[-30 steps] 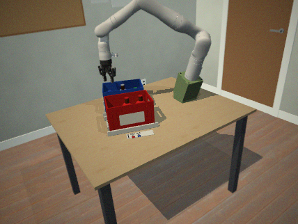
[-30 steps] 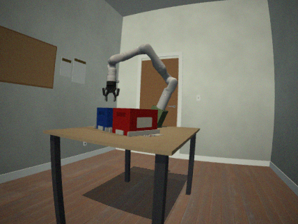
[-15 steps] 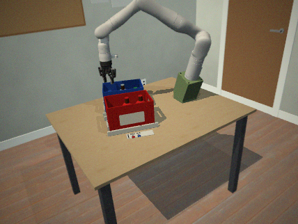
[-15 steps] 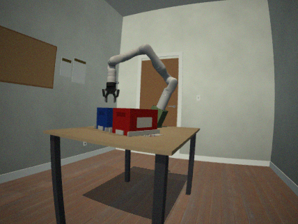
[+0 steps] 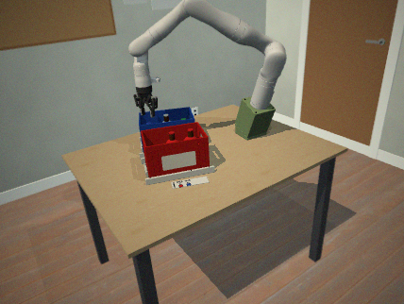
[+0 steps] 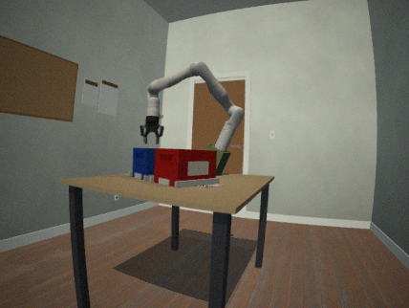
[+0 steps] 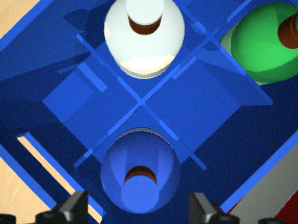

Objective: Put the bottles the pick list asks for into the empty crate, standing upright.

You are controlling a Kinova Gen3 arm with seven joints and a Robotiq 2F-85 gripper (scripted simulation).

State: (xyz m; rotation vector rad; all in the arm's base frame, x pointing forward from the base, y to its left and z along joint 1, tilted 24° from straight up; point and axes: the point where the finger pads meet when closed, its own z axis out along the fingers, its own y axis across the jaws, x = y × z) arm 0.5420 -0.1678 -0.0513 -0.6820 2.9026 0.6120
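My gripper is now 13 cm above the blue-label bottle. The rest, counted from my hand: blue crate 10 cm behind, 1 cm to the right, 13 cm below; green-label bottle 16 cm behind, 6 cm to the left, 13 cm below; white-label bottle 12 cm behind, 6 cm to the right, 13 cm below.
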